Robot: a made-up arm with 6 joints. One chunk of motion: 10 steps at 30 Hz.
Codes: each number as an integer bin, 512 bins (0 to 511) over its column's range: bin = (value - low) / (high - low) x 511, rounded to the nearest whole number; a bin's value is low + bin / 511 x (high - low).
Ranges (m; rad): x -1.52..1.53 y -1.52..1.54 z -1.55..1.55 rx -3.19..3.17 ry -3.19..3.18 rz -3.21..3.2
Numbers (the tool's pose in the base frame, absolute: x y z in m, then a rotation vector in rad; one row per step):
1: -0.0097 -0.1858 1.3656 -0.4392 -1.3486 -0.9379
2: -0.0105 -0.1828 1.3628 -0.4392 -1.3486 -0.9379
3: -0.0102 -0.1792 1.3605 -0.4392 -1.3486 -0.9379
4: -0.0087 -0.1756 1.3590 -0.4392 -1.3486 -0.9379
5: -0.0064 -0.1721 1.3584 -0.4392 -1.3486 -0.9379
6: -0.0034 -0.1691 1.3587 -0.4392 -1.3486 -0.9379
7: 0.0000 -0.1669 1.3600 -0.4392 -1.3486 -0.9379
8: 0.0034 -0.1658 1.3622 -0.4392 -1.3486 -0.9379
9: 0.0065 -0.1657 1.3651 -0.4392 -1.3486 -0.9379
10: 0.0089 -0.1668 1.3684 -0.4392 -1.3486 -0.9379
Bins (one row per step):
1: 253 223 481 221 148 181
2: 253 223 480 221 148 181
3: 253 224 480 221 148 181
4: 253 225 480 221 148 181
5: 254 225 479 221 148 181
6: 254 226 479 221 148 181
7: 255 226 480 221 148 181
8: 255 226 480 221 148 181
9: 256 226 481 221 148 181
10: 256 226 481 221 148 181

